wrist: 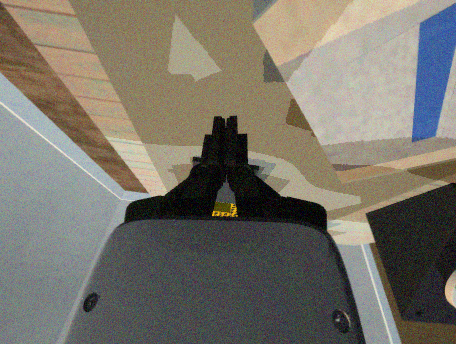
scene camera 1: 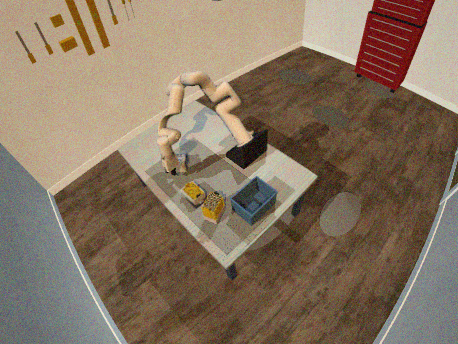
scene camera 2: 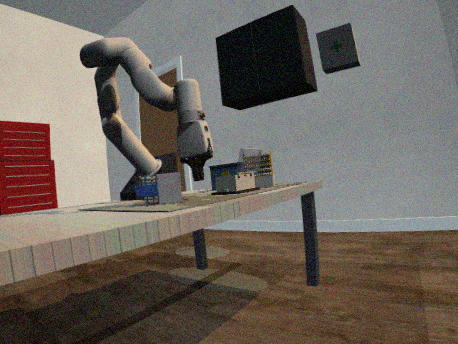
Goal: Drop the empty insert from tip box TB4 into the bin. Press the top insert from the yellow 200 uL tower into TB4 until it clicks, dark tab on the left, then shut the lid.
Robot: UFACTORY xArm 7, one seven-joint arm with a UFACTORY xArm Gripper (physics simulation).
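Note:
The tip box (scene camera 1: 194, 192) (scene camera 2: 237, 183) stands on a dark base, with a yellow insert (wrist: 224, 209) in its top; a dark tab shows on it in the wrist view. A pale upright panel (scene camera 2: 250, 152) behind the box looks like its raised lid. The yellow tower (scene camera 1: 213, 206) (scene camera 2: 266, 172) stands beside the box. The blue bin (scene camera 1: 254, 200) (scene camera 2: 220, 171) is beyond the tower; its contents are unclear. My gripper (scene camera 1: 173, 173) (scene camera 2: 199, 179) (wrist: 227, 130) is shut and empty, tips down above the mat, to one side of the box and apart from it.
A blue rack (scene camera 2: 147, 190) (wrist: 434, 85) with a grey panel (scene camera 2: 169, 188) (wrist: 365, 85) stands close beside my gripper, on the other side from the box. The black arm base (scene camera 1: 249, 151) (wrist: 420, 255) is farther back. The table's long edge (wrist: 75, 65) runs near the gripper.

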